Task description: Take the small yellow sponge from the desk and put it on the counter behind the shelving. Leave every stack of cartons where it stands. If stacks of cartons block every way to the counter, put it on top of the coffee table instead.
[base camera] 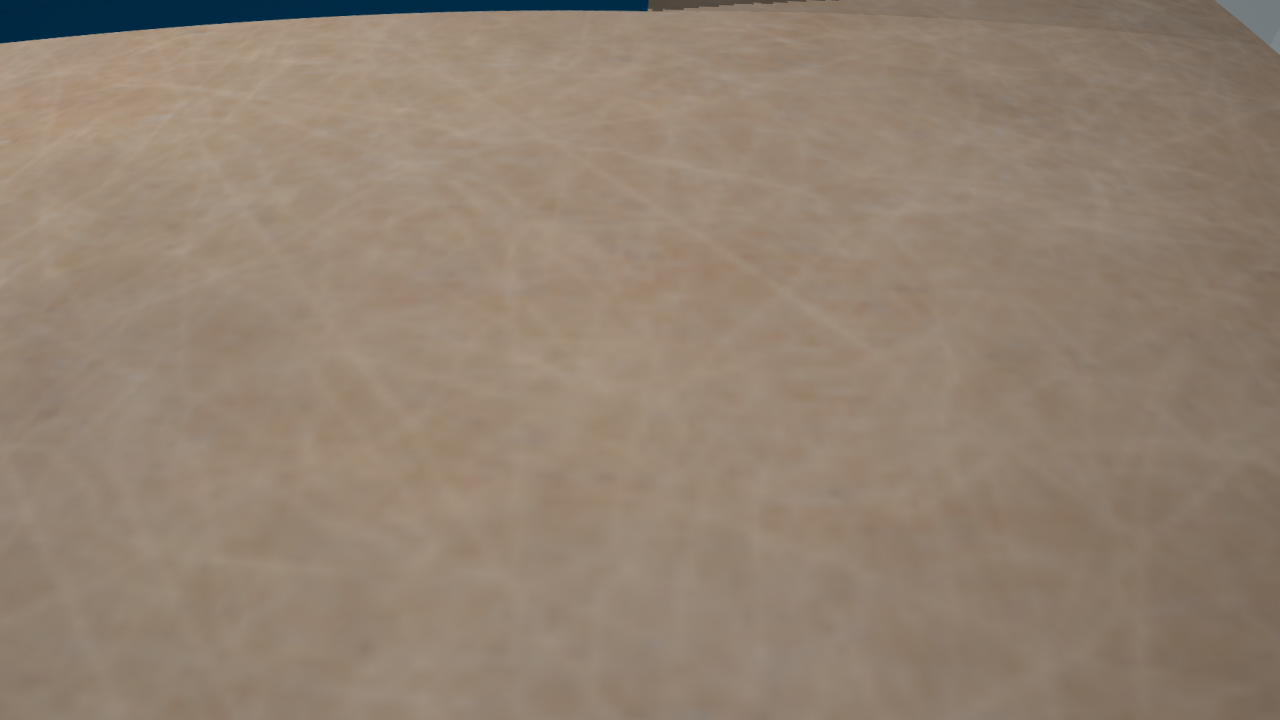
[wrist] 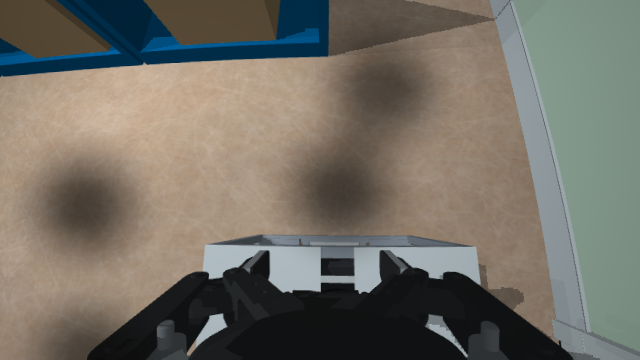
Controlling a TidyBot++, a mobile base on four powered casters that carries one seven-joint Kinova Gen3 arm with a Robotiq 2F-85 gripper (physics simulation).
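Frame: origin at the arm's base, x down, y ahead, z right, level; millimetres.
Seen in the pictures: gripper, fingertip midpoint: [wrist: 324,263].
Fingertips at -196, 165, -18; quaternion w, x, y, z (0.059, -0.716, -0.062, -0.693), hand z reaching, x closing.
A point is followed by its place in that frame, as x, y, z.
My gripper [wrist: 324,263] @(-196, 165, -18) is open, with its two black fingers spread wide above the front of the white base; no object shows between them. Blue shelving [wrist: 235,51] @(349, 946, -437) with brown cartons [wrist: 225,22] @(229, 968, -424) in it stands at the top left of the wrist view. Its blue lower edge [base camera: 322,13] @(392, 947, -393) also shows along the top left of the base camera view. The yellow sponge, the desk, the counter and the coffee table do not show in either view.
A green wall [wrist: 590,125] @(195, 483, 806) with a pale skirting board [wrist: 532,140] @(366, 505, 793) runs down the right side of the wrist view. Brown floor [wrist: 210,150] @(397, 488, -519) [base camera: 626,358] @(397, 420, -17) lies between the base and the shelving. A dark shadow [wrist: 390,25] @(397, 1118, 287) falls beside the shelving's right end.
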